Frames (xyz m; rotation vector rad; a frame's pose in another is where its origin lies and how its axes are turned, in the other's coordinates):
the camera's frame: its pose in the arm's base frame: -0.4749 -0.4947 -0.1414 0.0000 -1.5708 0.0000
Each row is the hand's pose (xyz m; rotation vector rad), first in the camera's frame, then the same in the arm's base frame.
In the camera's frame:
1: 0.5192 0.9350 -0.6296 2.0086 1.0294 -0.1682
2: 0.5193 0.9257 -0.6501 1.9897 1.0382 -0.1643
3: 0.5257 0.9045 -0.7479 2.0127 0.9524 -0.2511
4: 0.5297 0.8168 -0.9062 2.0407 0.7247 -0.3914
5: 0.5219 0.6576 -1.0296 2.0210 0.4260 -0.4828
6: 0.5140 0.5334 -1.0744 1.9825 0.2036 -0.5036
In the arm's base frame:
1: 0.1547 0.4403 0.3778 1.4319 -0.0222 1.2106
2: 0.1752 0.4310 0.3779 1.4163 -0.0242 1.2003
3: 0.2730 0.4098 0.3843 1.5043 -0.0871 1.1706
4: 0.4313 0.3221 0.3883 1.6643 -0.2699 1.1286
5: 0.5547 0.1629 0.3805 1.7855 -0.5428 1.0969
6: 0.5995 0.0387 0.3726 1.8307 -0.7636 1.0891

